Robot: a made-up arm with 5 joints. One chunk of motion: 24 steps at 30 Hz.
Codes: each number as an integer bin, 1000 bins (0 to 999) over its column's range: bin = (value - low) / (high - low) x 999, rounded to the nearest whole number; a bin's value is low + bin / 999 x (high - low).
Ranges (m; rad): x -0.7..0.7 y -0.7..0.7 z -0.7..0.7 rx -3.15..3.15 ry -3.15..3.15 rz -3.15..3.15
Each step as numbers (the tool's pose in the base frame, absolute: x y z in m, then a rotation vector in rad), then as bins.
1 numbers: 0.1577 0.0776 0.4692 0.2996 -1.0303 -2.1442
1 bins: 612 555 834 547 336 159
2 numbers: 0.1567 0.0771 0.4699 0.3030 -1.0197 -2.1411
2 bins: 611 555 835 548 338 160
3 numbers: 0.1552 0.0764 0.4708 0.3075 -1.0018 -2.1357
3 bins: 610 554 835 548 341 161
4 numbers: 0.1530 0.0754 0.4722 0.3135 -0.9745 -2.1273
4 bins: 609 553 836 549 345 162
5 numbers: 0.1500 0.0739 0.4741 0.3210 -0.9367 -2.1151
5 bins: 607 552 838 550 351 164
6 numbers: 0.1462 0.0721 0.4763 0.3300 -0.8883 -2.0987
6 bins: 604 551 839 552 359 167
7 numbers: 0.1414 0.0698 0.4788 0.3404 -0.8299 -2.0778
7 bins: 600 549 841 553 368 170
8 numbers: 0.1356 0.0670 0.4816 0.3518 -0.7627 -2.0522
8 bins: 596 547 843 555 379 174
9 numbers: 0.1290 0.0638 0.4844 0.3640 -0.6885 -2.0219
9 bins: 592 545 845 557 390 179
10 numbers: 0.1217 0.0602 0.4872 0.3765 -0.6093 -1.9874
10 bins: 586 542 847 559 403 184
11 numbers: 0.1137 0.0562 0.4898 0.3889 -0.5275 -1.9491
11 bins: 581 540 849 561 416 190
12 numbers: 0.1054 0.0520 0.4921 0.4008 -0.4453 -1.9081
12 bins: 575 537 851 563 429 197
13 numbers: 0.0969 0.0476 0.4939 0.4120 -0.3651 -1.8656
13 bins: 569 533 852 565 442 204
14 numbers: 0.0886 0.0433 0.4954 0.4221 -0.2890 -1.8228
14 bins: 563 530 853 566 454 210
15 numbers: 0.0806 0.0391 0.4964 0.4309 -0.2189 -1.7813
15 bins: 557 527 854 568 465 217
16 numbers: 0.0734 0.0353 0.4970 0.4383 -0.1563 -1.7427
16 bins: 552 525 854 569 475 223
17 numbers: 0.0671 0.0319 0.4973 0.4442 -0.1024 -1.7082
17 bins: 547 522 854 570 483 229
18 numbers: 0.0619 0.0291 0.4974 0.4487 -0.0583 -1.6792
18 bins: 544 520 854 571 490 233
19 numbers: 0.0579 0.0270 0.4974 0.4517 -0.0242 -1.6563
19 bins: 541 519 854 571 496 237
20 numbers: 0.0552 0.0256 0.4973 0.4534 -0.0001 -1.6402
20 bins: 539 518 854 571 499 239
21 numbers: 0.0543 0.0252 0.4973 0.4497 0.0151 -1.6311
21 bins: 538 517 854 571 502 241
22 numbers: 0.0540 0.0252 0.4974 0.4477 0.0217 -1.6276
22 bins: 538 517 854 570 503 241
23 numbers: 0.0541 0.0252 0.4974 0.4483 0.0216 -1.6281
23 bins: 538 517 854 571 503 241
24 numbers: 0.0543 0.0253 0.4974 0.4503 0.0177 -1.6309
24 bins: 538 518 854 571 502 241
